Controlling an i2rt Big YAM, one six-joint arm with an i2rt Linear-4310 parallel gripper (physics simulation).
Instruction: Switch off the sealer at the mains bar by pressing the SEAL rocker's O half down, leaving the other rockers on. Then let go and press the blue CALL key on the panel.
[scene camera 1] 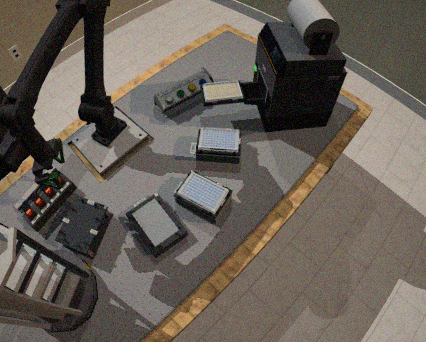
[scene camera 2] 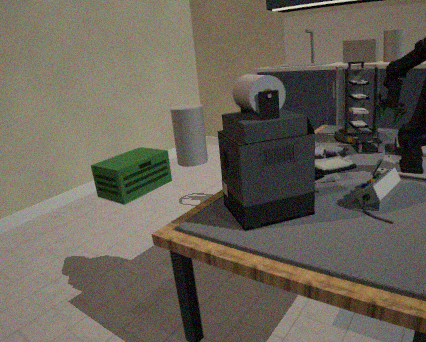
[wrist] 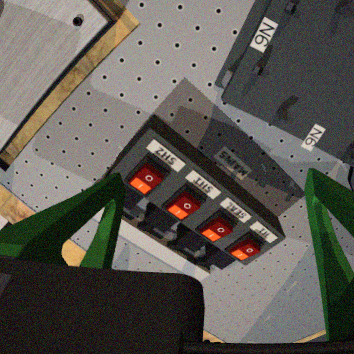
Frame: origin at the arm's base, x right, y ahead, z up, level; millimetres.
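Where they show: gripper, fingertip midpoint: [scene camera 1: 61,175] [scene camera 2: 387,121] [wrist: 211,179]; arm's base at its link origin: [scene camera 1: 109,131] [scene camera 2: 410,168].
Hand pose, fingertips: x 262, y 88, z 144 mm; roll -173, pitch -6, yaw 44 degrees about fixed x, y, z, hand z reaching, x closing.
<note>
Each offset is from my fingertips to the top centre of the thing. "spot": to the spot under its first point.
The mains bar {dx +77, dy -126, dz -109 mm} [scene camera 1: 35,194] [wrist: 167,188] is a dark bar with a row of red rockers. Its SEAL rocker {dx +104, dy -95, dz -109 mm} [scene camera 1: 39,202] [wrist: 216,229] has a glowing orange I half and a dark red O half. The SH2 rocker {dx +4, dy -89, dz -109 mm} [wrist: 146,177], the SH1 rocker {dx +54, dy -92, dz -109 mm} [wrist: 183,202] and the end rocker {dx +153, dy -98, dz -109 mm} [wrist: 244,249] also glow orange. My gripper [scene camera 1: 56,167] [scene camera 2: 390,116] [wrist: 211,179] is open and empty, above the bar. In the wrist view its green fingers stand wide to either side of the SEAL rocker. The sloped key panel {dx -548, dy +53, dz -78 mm} [scene camera 1: 175,100] [scene camera 2: 371,197] carries the blue CALL key {dx -609, dy +102, dz -87 mm} [scene camera 1: 202,81] at its end near the machine.
A dark tray nest {dx +69, dy +97, dz -86 mm} [scene camera 1: 82,225] [wrist: 300,65] labelled N6 lies beside the bar. A rack {spot: dx +182, dy +216, dz +144 mm} [scene camera 1: 42,250] stands near them. Two boxes with white plates {dx -405, dy +297, dz -92 mm} [scene camera 1: 219,140] {dx -218, dy +355, dz -92 mm} [scene camera 1: 204,192] and a grey-topped block {dx -71, dy +280, dz -124 mm} [scene camera 1: 156,222] lie mid-table. The dark machine {dx -722, dy +423, dz +294 mm} [scene camera 1: 300,95] [scene camera 2: 270,170] stands past the panel.
</note>
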